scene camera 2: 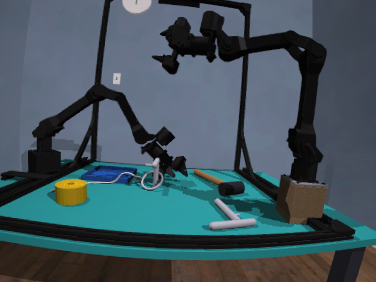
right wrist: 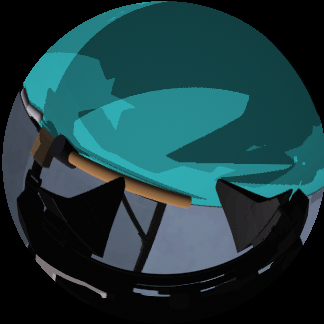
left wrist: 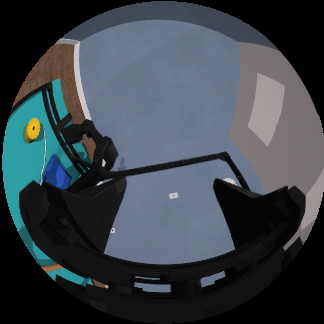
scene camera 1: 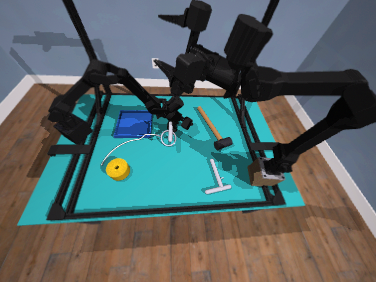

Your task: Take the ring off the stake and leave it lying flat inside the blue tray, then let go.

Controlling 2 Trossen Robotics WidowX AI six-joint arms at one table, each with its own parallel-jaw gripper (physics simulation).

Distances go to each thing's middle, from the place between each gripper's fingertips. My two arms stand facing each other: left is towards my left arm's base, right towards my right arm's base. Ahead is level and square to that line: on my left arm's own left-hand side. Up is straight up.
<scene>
Right now the yellow spool (scene camera 2: 73,191) is 50 cm below my left hand, 17 cm to the right of it and 17 cm ahead of it. The rest, counted from my left hand: blue tray (scene camera 1: 131,123) 51 cm below, 22 cm to the right, 11 cm behind; hammer (right wrist: 60,148) 50 cm below, 24 cm to the left, 22 cm behind.
The hammer lies 160 mm to the left of my right hand and 10 mm above it. The rest, counted from my right hand: blue tray (300 mm to the right, 100 mm ahead, 10 mm below); yellow spool (380 mm ahead, 250 mm to the right, 10 mm above).
</scene>
